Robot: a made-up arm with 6 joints. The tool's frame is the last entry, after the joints.
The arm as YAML. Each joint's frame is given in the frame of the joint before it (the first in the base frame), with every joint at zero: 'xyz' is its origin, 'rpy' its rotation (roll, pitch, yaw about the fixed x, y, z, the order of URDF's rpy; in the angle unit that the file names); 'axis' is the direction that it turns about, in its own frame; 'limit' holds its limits. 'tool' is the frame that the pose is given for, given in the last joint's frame.
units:
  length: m
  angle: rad
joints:
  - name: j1
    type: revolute
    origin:
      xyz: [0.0, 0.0, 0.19]
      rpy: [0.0, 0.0, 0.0]
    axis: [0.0, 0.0, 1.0]
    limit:
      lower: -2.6
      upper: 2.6
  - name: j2
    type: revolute
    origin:
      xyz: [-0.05, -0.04, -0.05]
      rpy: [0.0, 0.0, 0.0]
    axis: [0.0, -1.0, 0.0]
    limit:
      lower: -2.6
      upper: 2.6
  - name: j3
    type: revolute
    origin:
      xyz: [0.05, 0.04, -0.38]
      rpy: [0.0, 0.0, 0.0]
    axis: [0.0, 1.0, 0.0]
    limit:
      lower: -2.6
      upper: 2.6
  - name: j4
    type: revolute
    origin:
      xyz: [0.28, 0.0, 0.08]
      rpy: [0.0, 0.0, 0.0]
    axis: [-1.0, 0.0, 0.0]
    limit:
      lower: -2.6
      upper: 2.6
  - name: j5
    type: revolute
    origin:
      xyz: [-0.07, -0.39, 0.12]
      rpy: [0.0, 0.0, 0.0]
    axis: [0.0, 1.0, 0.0]
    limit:
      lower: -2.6
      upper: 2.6
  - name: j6
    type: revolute
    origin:
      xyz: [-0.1, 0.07, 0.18]
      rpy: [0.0, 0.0, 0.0]
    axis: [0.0, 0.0, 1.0]
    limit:
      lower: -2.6
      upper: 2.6
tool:
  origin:
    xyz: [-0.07, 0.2, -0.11]
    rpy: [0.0, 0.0, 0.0]
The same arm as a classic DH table. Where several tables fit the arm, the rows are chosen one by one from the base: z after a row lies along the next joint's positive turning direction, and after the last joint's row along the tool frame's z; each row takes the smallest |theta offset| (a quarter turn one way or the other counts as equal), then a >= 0, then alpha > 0; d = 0 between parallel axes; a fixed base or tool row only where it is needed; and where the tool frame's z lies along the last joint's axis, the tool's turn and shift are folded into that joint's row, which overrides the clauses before.
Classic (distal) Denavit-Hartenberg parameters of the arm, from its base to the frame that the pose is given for. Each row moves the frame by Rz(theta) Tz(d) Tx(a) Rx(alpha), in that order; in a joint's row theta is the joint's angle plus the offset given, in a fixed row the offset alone. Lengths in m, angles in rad.
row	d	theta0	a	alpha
j1	0.14	0	-0.05	1.5708
j2	0	-1.44	0.3833	3.1416
j3	0	0.1308	-0.08	-1.5708
j4	-0.21	0	-0.12	1.5708
j5	-0.32	1.5708	0.1	-1.5708
j6	0	-1.2341	0.2119	0
tool (fixed)	0.07	-1.9075	0	0
Joint limits (rad, base to tool): -2.6..2.6 -2.6..2.6 -2.6..2.6 -2.6..2.6 -2.6..2.6 -2.6..2.6

